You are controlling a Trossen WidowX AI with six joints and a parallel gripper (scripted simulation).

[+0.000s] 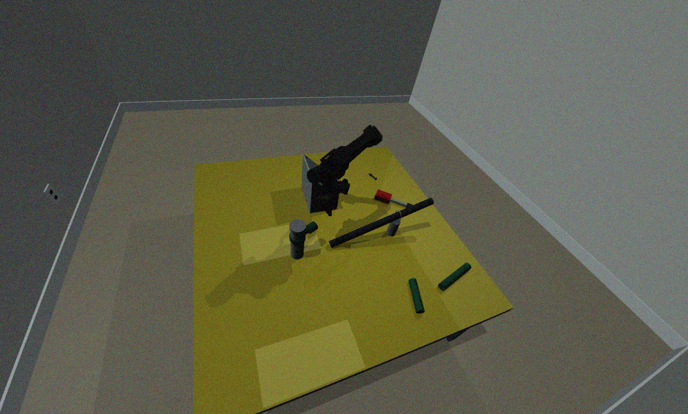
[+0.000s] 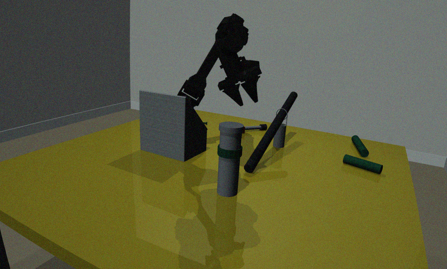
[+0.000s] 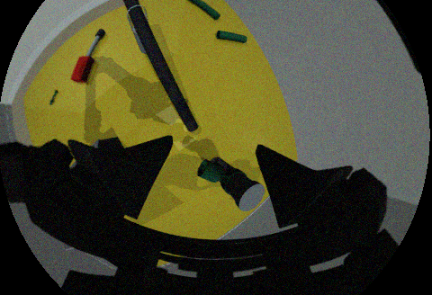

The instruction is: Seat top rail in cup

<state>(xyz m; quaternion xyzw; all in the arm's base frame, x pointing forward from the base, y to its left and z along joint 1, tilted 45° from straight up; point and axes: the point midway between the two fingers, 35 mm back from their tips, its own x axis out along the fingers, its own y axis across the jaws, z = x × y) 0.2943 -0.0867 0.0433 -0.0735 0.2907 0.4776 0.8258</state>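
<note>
The green rail-end cup lies 110 mm below my gripper tip and 100 mm to the right of it. From my gripper tip the other things lie so: red-handled tool (460 mm to the left, 230 mm behind, 220 mm below); then short post (350 mm to the left, 130 mm below, 20 mm behind).
</note>
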